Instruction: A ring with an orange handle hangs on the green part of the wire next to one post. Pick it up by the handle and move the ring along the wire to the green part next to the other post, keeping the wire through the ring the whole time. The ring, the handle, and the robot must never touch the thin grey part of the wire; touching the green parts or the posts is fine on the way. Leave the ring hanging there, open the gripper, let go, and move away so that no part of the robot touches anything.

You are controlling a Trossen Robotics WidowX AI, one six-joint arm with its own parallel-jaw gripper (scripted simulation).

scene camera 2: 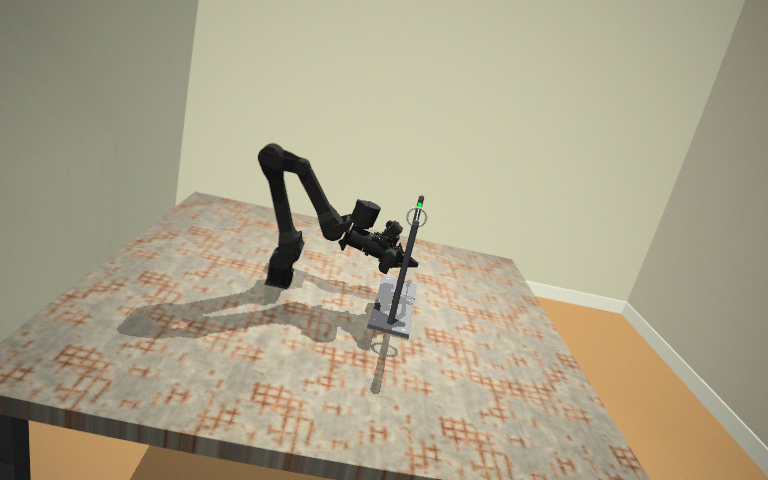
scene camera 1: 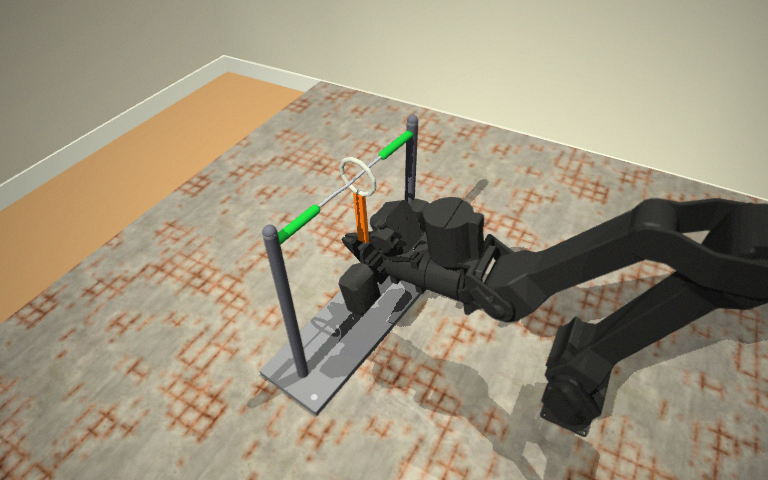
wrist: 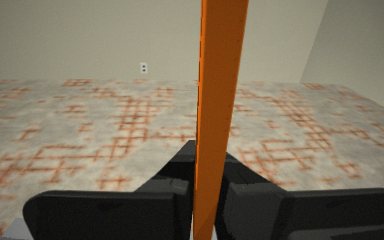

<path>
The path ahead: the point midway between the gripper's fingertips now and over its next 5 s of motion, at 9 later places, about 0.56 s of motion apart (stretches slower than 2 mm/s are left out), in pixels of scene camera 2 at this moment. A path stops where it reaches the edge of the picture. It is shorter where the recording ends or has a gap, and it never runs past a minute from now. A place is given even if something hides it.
My gripper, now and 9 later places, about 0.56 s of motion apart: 418, 265; 414, 263; 414, 259; 415, 257; 415, 256; 415, 254; 416, 255; 413, 257; 402, 251; 395, 248
</path>
